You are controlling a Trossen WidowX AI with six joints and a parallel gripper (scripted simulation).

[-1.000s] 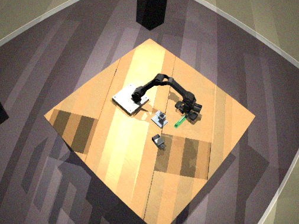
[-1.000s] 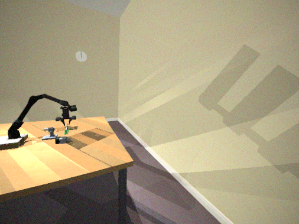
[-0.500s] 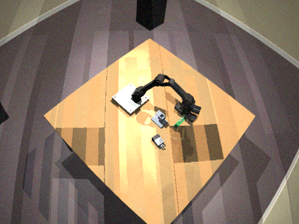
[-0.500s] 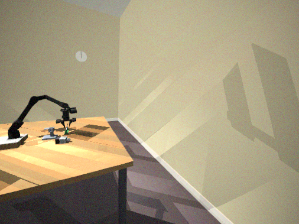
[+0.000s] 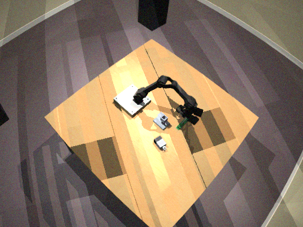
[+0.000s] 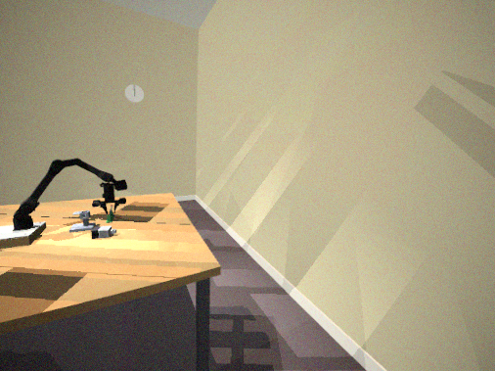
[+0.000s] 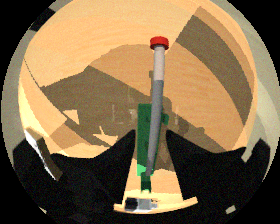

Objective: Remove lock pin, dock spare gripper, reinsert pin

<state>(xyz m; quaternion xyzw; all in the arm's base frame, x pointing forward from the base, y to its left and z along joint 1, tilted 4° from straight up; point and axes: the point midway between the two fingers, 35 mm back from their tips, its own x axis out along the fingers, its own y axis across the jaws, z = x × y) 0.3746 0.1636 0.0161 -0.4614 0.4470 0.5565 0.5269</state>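
Right now the green strip is 40 mm to the right of my gripper tip. The rest, counted from my gripper tip: spare gripper 10 mm ahead, 300 mm to the right; then grey mount 110 mm behind, 150 mm to the right, 30 mm above.
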